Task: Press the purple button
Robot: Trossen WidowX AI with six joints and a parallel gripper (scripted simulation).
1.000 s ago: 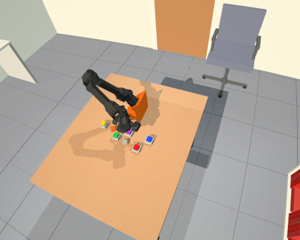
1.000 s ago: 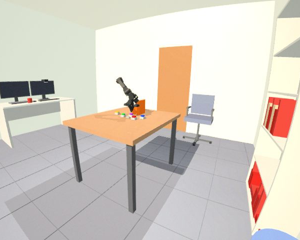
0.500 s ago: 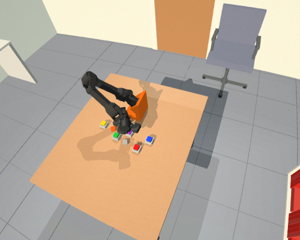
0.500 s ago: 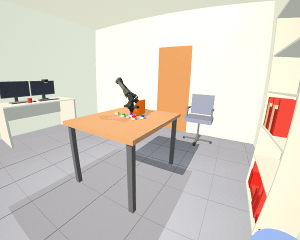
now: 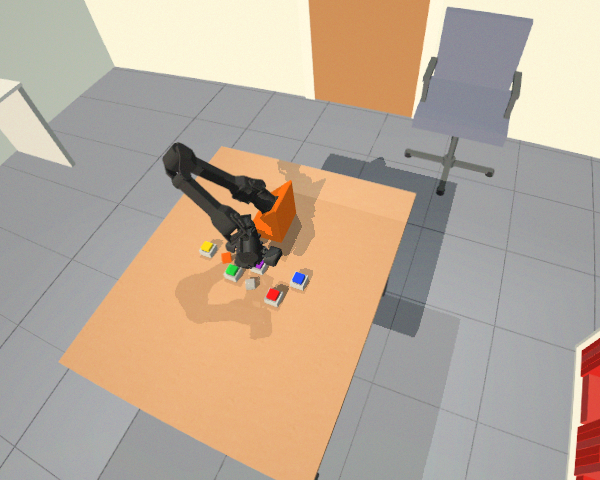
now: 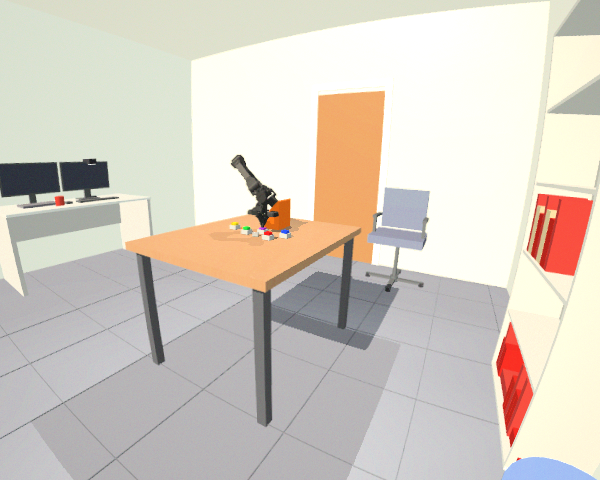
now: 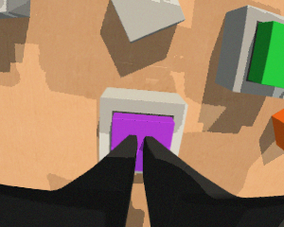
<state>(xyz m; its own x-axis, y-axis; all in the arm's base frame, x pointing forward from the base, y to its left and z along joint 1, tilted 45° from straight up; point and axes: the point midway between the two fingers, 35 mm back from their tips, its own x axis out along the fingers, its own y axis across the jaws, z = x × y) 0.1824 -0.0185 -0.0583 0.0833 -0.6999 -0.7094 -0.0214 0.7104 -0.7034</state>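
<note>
The purple button lies 10 mm below my gripper tip. The rest, counted from my gripper tip: red button 90 mm ahead, 100 mm to the left; orange block 10 mm ahead, 130 mm to the right, 20 mm below; green button 60 mm ahead, 70 mm to the right.
</note>
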